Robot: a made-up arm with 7 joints.
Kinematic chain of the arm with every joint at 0, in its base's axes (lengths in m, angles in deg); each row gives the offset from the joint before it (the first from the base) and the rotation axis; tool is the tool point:
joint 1: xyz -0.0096 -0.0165 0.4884 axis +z
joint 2: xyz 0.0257 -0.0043 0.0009 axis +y
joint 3: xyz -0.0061 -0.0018 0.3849 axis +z
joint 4: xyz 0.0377 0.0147 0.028 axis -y
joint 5: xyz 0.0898 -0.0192 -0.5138 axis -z
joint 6: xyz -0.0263 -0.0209 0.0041 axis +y
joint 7: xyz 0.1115 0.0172 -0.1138 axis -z
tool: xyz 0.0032 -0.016 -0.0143
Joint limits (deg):
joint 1: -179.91..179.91
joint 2: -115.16..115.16
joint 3: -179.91..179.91
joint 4: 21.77..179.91
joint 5: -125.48..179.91
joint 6: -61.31..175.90
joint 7: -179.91..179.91
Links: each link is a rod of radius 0.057 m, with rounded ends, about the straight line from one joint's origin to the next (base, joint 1, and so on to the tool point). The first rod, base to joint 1, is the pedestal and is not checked.
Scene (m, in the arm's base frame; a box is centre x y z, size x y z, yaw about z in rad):
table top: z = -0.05
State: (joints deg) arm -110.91 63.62 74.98 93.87 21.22 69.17 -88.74
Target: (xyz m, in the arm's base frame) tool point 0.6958 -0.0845 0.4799
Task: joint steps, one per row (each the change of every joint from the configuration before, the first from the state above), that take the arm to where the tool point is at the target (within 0.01 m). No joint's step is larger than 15 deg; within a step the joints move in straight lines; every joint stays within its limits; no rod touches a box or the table.
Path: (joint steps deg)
1: 11.99 1.34 1.28 -7.10 -0.15 0.58 0.05
2: 11.98 1.35 1.28 -7.10 -0.16 0.57 0.06
3: 11.99 1.34 1.28 -7.09 -0.15 0.58 0.05

